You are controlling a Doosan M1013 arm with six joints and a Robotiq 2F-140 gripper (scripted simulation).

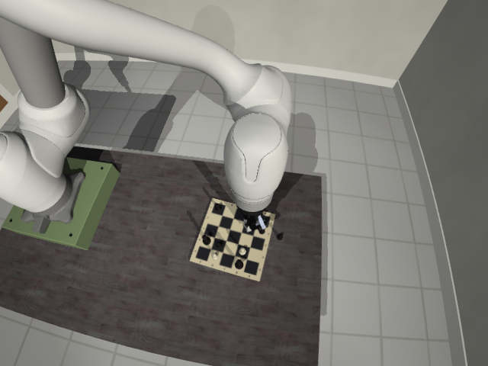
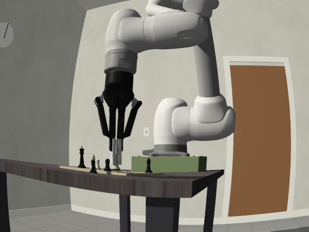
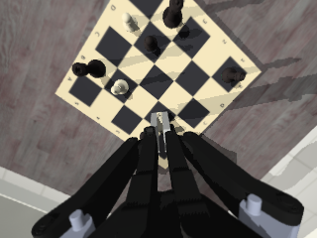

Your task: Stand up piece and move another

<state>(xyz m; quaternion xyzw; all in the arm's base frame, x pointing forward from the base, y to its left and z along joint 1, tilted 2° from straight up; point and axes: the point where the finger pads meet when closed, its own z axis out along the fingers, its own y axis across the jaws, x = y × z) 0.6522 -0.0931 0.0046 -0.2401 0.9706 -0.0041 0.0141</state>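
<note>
Right now my hand is 50 mm past the chessboard, 30 mm to the left of it and 50 mm above it. Also, from my hand: white pawn: 110 mm behind, 90 mm to the right, 40 mm below.
</note>
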